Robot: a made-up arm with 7 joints. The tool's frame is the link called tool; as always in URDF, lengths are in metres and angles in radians. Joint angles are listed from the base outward.
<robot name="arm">
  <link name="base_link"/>
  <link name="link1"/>
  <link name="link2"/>
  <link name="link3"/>
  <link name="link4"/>
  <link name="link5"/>
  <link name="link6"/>
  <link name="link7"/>
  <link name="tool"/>
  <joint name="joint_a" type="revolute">
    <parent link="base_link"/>
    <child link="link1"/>
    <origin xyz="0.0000 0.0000 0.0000" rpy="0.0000 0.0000 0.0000"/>
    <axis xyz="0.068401 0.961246 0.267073"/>
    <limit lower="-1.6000" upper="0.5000"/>
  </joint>
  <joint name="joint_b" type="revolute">
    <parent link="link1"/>
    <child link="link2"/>
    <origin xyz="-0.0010 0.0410 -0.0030" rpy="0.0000 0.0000 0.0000"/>
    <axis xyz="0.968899 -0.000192 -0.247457"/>
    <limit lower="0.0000" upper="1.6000"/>
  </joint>
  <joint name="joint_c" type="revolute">
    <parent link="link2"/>
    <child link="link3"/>
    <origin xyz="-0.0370 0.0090 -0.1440" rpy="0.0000 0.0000 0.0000"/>
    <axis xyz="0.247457 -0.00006 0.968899"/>
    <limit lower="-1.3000" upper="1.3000"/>
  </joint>
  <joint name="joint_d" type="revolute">
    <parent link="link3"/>
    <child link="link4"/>
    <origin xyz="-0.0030 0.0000 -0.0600" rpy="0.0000 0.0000 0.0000"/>
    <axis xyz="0.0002 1 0.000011"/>
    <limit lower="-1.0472" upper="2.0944"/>
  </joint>
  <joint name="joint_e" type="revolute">
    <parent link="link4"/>
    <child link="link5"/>
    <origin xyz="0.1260 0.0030 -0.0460" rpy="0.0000 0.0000 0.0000"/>
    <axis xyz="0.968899 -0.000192 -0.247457"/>
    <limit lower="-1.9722" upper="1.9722"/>
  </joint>
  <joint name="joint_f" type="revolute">
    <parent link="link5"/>
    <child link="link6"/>
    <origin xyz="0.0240 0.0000 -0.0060" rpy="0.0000 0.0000 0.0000"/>
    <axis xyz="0.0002 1 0.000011"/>
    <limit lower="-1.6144" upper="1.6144"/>
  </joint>
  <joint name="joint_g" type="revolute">
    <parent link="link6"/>
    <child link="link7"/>
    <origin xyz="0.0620 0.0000 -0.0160" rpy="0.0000 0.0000 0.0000"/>
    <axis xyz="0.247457 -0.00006 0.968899"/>
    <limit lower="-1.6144" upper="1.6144"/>
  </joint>
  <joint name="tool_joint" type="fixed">
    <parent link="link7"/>
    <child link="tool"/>
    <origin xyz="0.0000 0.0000 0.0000" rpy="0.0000 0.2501 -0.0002"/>
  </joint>
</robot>
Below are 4 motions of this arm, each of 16 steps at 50 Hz.
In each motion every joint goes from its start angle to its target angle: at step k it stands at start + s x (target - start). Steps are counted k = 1, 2, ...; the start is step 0. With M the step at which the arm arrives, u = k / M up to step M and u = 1 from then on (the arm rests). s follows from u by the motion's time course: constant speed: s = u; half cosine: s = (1 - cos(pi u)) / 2; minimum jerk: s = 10 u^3 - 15 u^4 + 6 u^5.
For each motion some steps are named. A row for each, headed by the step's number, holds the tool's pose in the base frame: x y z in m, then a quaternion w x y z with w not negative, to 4 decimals.
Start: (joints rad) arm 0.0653 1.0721 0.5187 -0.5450 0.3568 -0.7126 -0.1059
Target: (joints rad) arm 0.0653 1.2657 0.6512 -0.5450 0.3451 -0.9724 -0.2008
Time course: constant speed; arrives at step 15
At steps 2, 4, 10, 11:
2: 0.1566 0.1526 -0.0097 0.5462 0.6823 -0.4201 -0.2441
4: 0.1551 0.1515 -0.0049 0.5237 0.6904 -0.4267 -0.2590
10: 0.1502 0.1475 0.0088 0.4527 0.7120 -0.4431 -0.3029
11: 0.1494 0.1468 0.0110 0.4404 0.7152 -0.4454 -0.3101

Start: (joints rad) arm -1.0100 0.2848 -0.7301 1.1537 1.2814 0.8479 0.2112
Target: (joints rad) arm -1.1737 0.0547 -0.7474 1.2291 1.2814 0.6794 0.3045
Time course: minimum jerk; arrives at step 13
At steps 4, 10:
4: 0.3565 0.0627 -0.2251 0.3889 0.9092 0.0905 0.1181
10: 0.3708 -0.0158 -0.2076 0.4445 0.8925 -0.0310 0.0702

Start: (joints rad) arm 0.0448 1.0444 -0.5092 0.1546 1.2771 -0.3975 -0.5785
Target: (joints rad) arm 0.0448 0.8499 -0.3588 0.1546 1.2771 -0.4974 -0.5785
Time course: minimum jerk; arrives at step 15
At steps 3, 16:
3: 0.1104 0.1951 -0.2744 0.2065 0.7122 0.2421 -0.6257
16: 0.1209 0.1655 -0.2825 0.3040 0.6968 0.2012 -0.6177

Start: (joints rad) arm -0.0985 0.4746 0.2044 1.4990 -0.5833 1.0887 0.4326
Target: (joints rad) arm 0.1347 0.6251 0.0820 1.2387 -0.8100 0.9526 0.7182
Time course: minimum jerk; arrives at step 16
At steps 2, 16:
2: -0.0812 0.2019 -0.3617 0.2004 -0.0737 0.9076 0.3616
16: -0.1090 0.2612 -0.3316 0.2185 0.0803 0.8454 0.4808

